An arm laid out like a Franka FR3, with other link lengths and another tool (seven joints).
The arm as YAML. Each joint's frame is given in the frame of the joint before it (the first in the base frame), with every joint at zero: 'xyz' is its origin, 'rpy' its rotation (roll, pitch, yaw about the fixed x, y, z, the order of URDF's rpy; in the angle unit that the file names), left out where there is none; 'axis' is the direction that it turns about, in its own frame. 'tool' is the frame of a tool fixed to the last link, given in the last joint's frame.
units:
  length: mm
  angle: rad
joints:
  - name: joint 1
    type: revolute
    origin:
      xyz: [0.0, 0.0, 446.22]
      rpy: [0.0, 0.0, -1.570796]
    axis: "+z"
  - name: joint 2
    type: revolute
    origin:
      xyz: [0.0, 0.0, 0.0]
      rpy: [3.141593, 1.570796, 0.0]
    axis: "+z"
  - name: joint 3
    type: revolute
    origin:
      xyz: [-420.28, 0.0, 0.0]
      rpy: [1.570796, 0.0, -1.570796]
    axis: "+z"
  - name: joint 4
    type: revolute
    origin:
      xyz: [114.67, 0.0, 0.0]
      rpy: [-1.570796, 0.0, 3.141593]
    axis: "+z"
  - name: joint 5
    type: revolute
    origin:
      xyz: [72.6, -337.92, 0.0]
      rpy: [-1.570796, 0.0, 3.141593]
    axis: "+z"
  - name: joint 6
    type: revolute
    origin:
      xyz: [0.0, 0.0, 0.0]
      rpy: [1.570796, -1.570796, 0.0]
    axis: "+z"
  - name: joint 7
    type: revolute
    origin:
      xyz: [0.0, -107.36, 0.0]
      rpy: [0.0, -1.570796, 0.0]
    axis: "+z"
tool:
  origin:
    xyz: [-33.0, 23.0, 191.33]
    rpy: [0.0, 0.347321, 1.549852]
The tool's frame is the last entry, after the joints.
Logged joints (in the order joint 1, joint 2, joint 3, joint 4, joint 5, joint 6, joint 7), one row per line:
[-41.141 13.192 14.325 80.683 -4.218 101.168 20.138]
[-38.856 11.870 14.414 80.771 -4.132 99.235 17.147]
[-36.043 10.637 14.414 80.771 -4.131 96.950 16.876]
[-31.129 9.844 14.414 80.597 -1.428 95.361 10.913]
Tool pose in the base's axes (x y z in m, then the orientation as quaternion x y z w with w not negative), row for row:
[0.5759 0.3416 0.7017 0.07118 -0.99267 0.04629 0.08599]
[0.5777 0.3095 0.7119 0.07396 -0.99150 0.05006 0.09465]
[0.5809 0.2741 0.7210 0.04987 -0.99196 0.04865 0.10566]
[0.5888 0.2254 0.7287 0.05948 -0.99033 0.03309 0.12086]
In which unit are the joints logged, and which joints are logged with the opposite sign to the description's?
The joints are logged in degrees. Opposite sign: joint 1, joint 3, joint 4.
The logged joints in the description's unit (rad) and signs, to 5 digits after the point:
[0.71805 0.23024 -0.25002 -1.40818 -0.07362 1.76571 0.35147]
[0.67817 0.20717 -0.25157 -1.40972 -0.07212 1.73198 0.29927]
[0.62907 0.18565 -0.25157 -1.40972 -0.07210 1.69210 0.29454]
[0.54330 0.17181 -0.25157 -1.40668 -0.02492 1.66436 0.19047]

